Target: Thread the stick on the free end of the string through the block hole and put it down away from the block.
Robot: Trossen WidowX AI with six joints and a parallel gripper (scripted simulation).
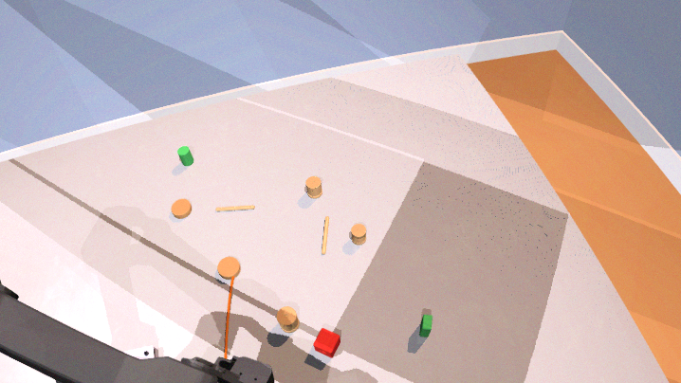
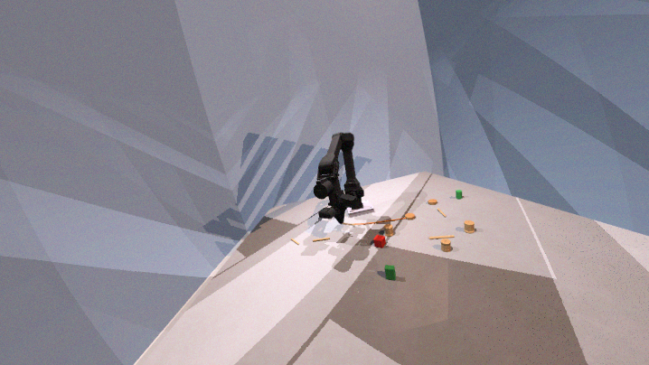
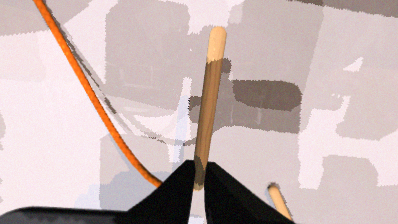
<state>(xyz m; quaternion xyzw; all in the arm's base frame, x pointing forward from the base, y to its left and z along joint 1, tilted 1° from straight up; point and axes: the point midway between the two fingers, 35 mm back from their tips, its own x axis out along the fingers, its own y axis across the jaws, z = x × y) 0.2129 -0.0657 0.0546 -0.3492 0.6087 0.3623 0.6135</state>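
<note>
Right now my gripper tip is 140 mm to the right of the red block, 120 mm short of it and 30 mm above it. The rest, counted from my gripper tip: round wooden button (290 mm to the left, 50 mm behind, 40 mm below); then loose stick (110 mm to the right, 40 mm below, 40 mm ahead); then pale wooden cylinder (180 mm to the left, 60 mm ahead, 30 mm below).
</note>
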